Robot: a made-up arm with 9 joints. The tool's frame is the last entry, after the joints. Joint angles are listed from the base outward.
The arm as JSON. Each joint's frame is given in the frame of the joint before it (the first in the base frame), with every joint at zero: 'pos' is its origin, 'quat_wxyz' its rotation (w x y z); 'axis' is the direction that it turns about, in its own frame. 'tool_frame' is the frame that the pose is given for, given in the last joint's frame.
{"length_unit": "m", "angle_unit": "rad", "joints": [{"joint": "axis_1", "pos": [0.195, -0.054, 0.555], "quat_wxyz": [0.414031, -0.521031, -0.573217, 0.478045], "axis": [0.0, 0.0, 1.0]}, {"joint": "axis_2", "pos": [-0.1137, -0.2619, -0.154], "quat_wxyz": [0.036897, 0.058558, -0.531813, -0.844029], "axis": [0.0, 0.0, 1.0]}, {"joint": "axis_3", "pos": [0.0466, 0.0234, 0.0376], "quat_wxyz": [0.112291, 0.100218, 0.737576, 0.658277], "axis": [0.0, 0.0, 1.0]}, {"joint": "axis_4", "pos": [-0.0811, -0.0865, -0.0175], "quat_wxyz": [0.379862, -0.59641, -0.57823, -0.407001], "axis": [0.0, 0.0, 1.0]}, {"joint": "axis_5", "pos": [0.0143, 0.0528, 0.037], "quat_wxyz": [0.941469, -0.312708, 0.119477, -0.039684], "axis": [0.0, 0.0, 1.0]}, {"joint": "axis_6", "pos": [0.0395, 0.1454, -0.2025], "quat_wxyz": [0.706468, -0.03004, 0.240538, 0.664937], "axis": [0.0, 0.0, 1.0]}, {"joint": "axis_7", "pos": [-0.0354, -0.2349, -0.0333], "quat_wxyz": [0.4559, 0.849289, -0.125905, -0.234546], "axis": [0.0, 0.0, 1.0]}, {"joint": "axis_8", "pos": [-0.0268, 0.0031, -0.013], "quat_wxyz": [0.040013, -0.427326, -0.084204, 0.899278], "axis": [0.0, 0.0, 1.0]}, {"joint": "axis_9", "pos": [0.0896, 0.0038, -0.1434], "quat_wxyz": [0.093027, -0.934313, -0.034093, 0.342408], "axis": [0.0, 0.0, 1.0]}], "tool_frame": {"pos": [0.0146, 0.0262, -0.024], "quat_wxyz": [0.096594, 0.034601, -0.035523, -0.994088]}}
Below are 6 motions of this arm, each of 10 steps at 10 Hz.
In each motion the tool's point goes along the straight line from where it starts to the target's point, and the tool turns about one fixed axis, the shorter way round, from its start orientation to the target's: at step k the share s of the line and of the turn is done. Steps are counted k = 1, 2, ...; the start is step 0. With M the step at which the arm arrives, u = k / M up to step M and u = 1 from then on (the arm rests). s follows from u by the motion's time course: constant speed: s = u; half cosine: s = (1 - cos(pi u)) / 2; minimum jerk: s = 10 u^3 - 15 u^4 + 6 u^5.
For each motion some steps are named. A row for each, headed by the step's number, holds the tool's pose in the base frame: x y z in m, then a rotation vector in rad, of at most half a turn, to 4 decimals.
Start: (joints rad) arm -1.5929 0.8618 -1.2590 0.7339 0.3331 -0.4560 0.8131 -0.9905 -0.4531
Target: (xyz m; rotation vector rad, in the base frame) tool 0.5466 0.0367 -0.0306 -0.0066 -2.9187 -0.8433
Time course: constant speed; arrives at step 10
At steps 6, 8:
6: 0.4572 -0.1926 0.1268 0.0220 -3.0306 0.1892
8: 0.5019 -0.0779 0.0481 0.0078 -3.0176 -0.3317

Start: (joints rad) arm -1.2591 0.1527 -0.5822 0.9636 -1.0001 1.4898 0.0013 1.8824 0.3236
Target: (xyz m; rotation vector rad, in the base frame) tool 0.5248 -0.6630 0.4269 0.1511 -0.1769 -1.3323
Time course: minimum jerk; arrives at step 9
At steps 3, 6, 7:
3: 0.4862 -0.7185 0.4538 -0.2746 0.0471 -2.4088
6: 0.5146 -0.6777 0.4341 0.0516 -0.1268 -1.6239
7: 0.5211 -0.6684 0.4295 0.1159 -0.1594 -1.4388

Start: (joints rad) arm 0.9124 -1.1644 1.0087 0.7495 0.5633 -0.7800 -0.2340 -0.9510 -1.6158
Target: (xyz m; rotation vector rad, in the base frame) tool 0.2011 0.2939 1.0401 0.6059 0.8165 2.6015
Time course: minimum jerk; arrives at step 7
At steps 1, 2, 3, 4, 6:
1: 0.0158 0.1528 0.9633 -0.4563 -1.1468 -1.4438
2: 0.0389 0.1703 0.9728 -0.4991 -1.1697 -1.6617
3: 0.0812 0.2026 0.9904 -0.5749 -1.1888 -2.0673
4: 0.1313 0.2408 1.0112 -0.6582 -1.1656 -2.5562
6: 0.1967 0.2905 1.0383 0.6165 0.8484 2.6299

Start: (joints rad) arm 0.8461 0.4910 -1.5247 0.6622 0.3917 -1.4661 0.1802 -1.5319 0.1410
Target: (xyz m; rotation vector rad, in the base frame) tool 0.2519 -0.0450 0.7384 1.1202 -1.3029 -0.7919
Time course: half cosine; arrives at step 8
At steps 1, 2, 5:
1: 0.1141 0.0844 0.8739 0.6641 -0.5925 -1.4247
2: 0.1296 0.0698 0.8586 0.7211 -0.6777 -1.3647
5: 0.2077 -0.0035 0.7819 0.9867 -1.0870 -1.0195

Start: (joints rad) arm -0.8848 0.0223 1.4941 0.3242 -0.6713 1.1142 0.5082 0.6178 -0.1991
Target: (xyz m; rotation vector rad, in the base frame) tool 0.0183 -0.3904 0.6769 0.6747 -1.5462 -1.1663
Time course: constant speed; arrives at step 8
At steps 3, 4, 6, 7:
3: 0.0281 -0.3358 0.7647 0.8614 -1.6040 -1.0834
4: 0.0261 -0.3468 0.7471 0.8241 -1.5931 -1.1007
6: 0.0222 -0.3686 0.7120 0.7494 -1.5703 -1.1342
7: 0.0203 -0.3795 0.6945 0.7120 -1.5584 -1.1504

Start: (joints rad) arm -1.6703 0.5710 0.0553 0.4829 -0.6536 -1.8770 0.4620 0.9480 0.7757
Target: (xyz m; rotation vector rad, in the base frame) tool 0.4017 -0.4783 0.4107 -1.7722 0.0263 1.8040
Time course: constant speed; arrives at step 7
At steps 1, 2, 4, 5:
1: 0.3705 -0.4459 0.3348 -1.8499 0.1977 0.8554
2: 0.3757 -0.4513 0.3475 -1.8547 0.1726 1.0121
4: 0.3861 -0.4621 0.3728 -1.8438 0.1183 1.3279
5: 0.3913 -0.4675 0.3854 -1.8276 0.0891 1.4865

